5 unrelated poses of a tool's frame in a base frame.
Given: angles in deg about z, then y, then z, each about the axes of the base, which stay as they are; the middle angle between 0 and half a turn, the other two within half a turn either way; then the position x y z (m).
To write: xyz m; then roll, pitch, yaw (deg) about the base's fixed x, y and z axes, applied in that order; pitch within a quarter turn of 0, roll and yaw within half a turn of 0. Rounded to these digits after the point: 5 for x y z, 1 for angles.
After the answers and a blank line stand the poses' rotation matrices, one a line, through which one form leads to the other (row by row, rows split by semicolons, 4 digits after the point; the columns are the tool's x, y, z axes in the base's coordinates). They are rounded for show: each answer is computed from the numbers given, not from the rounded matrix.
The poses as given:
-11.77 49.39 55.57 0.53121 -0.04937 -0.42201
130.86 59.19 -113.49 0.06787 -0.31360 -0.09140
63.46 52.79 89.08 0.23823 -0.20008 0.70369
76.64 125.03 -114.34 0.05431 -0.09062 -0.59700
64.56 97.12 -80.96 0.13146 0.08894 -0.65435
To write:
0.53121 -0.04937 -0.42201 -13.4 48.0 37.8
0.06787 -0.31360 -0.09140 51.7 -34.2 0.4
0.23823 -0.20008 0.70369 49.7 20.8 162.3
0.05431 -0.09062 -0.59700 125.8 10.9 -16.6
0.13146 0.08894 -0.65435 97.9 25.2 12.4

0.5285 -0.7324 0.4292; 0.4103 0.6630 0.6262; -0.7432 -0.1549 0.6509
0.8272 -0.4456 -0.3423; 0.0059 0.6160 -0.7877; 0.5619 0.6496 0.5122
-0.8902 -0.4555 0.0128; 0.2845 -0.5338 0.7963; -0.3559 0.7125 0.6047
0.9411 -0.0196 -0.3375; -0.2802 -0.6041 -0.7461; -0.1892 0.7967 -0.5740
0.8835 0.4418 0.1559; 0.1945 -0.0430 -0.9800; -0.4263 0.8961 -0.1239

